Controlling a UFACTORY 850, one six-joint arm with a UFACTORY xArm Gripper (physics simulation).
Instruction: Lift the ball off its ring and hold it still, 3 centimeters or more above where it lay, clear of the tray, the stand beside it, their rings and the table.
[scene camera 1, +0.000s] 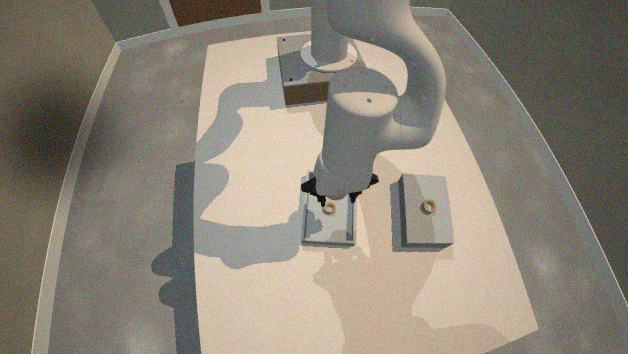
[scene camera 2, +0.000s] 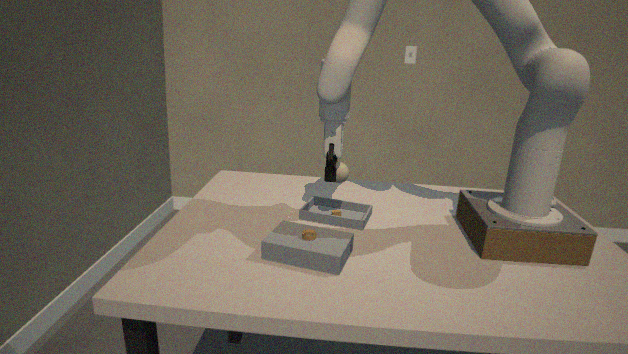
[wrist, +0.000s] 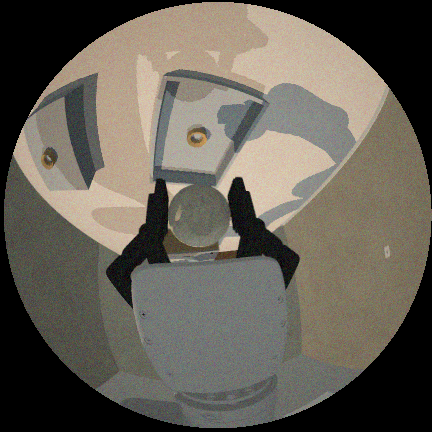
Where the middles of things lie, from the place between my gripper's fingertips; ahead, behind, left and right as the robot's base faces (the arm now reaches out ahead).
My hand is 20 mm below the pale ball (wrist: 198, 214) and 20 mm past it. The rest, counted from my hand: grey stand (scene camera 1: 425, 216) (240 mm to the left, 90 mm below, 60 mm ahead); grey tray (scene camera 1: 334, 224) (110 mm below, 20 mm behind).
